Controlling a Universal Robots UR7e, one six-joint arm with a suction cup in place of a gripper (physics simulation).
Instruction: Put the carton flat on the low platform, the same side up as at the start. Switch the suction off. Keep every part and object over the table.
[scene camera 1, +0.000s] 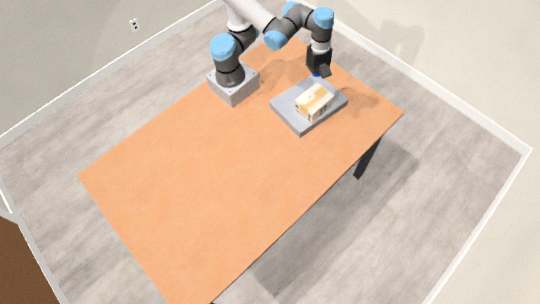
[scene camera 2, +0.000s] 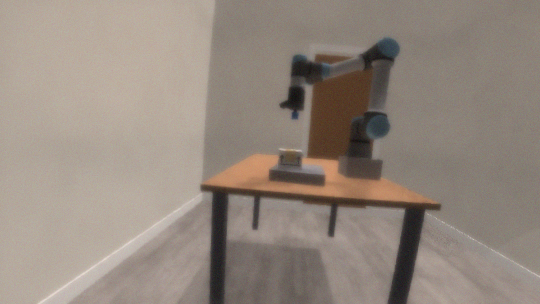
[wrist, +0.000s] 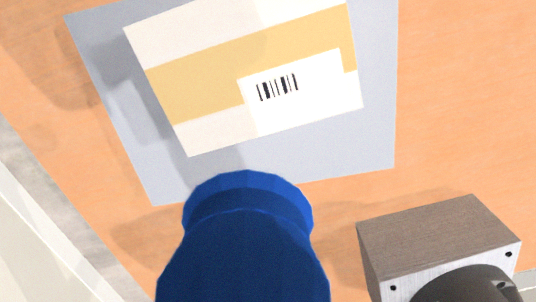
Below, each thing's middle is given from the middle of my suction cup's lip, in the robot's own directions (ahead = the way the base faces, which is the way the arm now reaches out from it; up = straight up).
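I see the carton (scene camera 1: 315, 101) 210 mm below my suction cup and 10 mm ahead of it. The low grey platform (scene camera 1: 282, 105) is here as well: 270 mm below my suction cup, 30 mm to the left of it and 40 mm behind it.
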